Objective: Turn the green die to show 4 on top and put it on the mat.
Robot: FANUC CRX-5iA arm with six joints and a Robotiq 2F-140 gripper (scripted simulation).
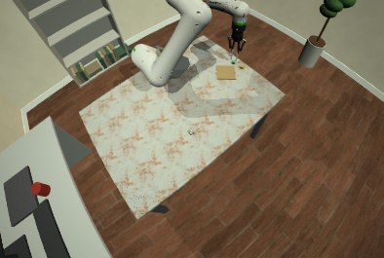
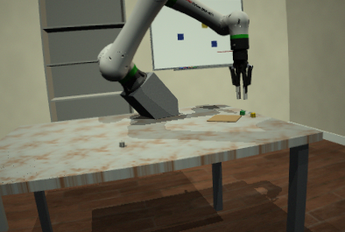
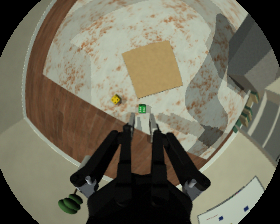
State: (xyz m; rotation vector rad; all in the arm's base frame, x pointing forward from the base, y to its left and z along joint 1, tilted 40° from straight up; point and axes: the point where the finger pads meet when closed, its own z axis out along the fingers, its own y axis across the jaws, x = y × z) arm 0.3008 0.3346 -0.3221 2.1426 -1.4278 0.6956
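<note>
Now: hand 100 mm above the green die. Also, from my hand: tan mat (120 mm to the right, 110 mm below, 10 mm ahead); then grey die (660 mm to the right, 160 mm ahead, 100 mm below); then yellow die (100 mm below, 80 mm ahead).
</note>
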